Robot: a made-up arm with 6 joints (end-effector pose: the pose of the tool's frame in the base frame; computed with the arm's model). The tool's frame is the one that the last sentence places.
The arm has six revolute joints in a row. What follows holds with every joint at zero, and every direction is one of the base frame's. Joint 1 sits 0.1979 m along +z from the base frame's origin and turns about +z. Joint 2 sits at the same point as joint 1 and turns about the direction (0, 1, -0.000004). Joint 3 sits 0.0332 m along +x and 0.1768 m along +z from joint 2 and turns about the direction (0, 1, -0.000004). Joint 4 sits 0.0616 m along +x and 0.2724 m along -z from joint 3 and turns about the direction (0, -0.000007, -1). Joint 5 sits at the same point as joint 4 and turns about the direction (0, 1, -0.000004). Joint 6 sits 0.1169 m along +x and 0.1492 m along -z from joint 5 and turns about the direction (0, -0.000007, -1). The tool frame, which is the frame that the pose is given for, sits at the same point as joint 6; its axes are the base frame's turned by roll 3.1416, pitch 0 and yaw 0 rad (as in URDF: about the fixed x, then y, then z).
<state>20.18 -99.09 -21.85 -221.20 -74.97 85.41</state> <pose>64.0 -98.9 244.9 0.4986 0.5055 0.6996 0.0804</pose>
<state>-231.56 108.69 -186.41 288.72 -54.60 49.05</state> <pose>-414.2 233.4 173.3 0.7406 0.1119 -0.6491 -0.1330</pose>
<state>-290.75 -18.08 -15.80 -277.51 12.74 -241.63</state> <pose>175.8 237.1 48.2 0.1203 -0.4206 0.8579 0.2695</pose>
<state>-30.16 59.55 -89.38 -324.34 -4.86 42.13</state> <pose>410.2 -325.4 -15.0 0.0954 -0.5575 0.7774 -0.2754</pose>
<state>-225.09 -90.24 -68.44 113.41 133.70 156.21</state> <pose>27.0 -272.2 516.5 0.3164 0.6551 0.5835 -0.3610</pose>
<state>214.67 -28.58 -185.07 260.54 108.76 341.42</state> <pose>160.2 325.4 597.6 0.5418 -0.4692 -0.6759 -0.1717</pose>
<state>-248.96 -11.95 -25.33 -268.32 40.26 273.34</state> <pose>-123.3 300.5 47.7 0.4353 -0.4455 -0.7742 0.1126</pose>
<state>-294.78 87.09 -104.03 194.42 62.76 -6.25</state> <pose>202.3 391.3 -211.3 0.5774 -0.3510 0.6858 0.2704</pose>
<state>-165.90 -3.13 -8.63 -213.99 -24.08 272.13</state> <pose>-43.5 85.7 7.1 0.0103 -0.3825 -0.9138 -0.1361</pose>
